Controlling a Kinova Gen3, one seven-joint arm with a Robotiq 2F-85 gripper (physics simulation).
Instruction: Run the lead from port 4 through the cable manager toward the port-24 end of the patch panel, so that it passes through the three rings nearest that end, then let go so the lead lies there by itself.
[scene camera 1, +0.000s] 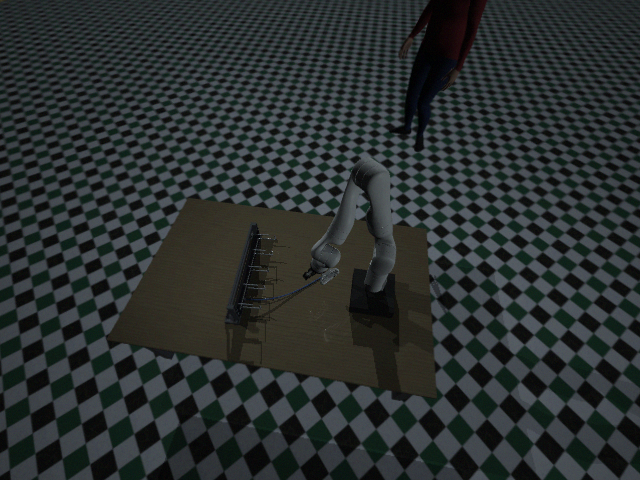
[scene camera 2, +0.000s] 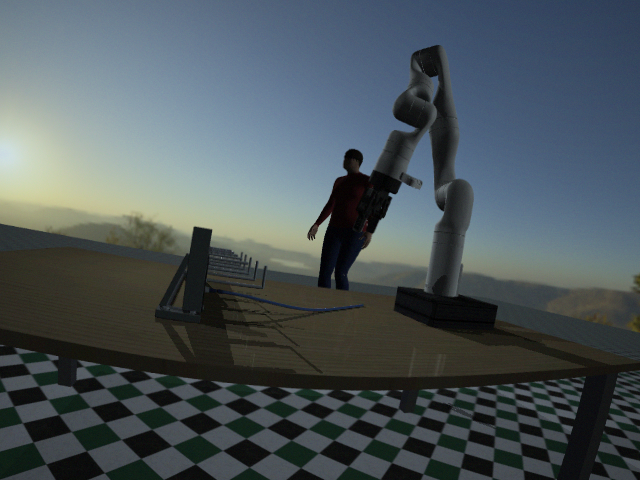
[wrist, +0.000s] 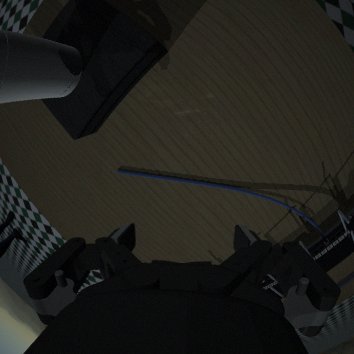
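The blue lead (scene camera 1: 294, 294) (scene camera 2: 289, 305) (wrist: 215, 186) runs out from the patch panel (scene camera 1: 239, 281) (scene camera 2: 197, 268) (wrist: 330, 255) near its closer end in scene camera 1, and curves over the table toward the robot base. Its free end shows in scene camera 2 and the wrist view. Thin rings stand in a row along the panel's front; the lead leaves between the two rings nearest that end in scene camera 1. My gripper (scene camera 1: 308, 274) (scene camera 2: 364, 227) (wrist: 183, 235) is open and empty, high above the table, between panel and base. Port numbers are too small to read.
The wooden table (scene camera 1: 175, 289) (scene camera 2: 361, 356) (wrist: 210, 125) bears the panel and the dark robot base (scene camera 1: 356, 304) (scene camera 2: 439, 310) (wrist: 107, 95). The panel's angled foot shows in scene camera 2. A person in red (scene camera 1: 444, 41) (scene camera 2: 347, 201) stands beyond the table.
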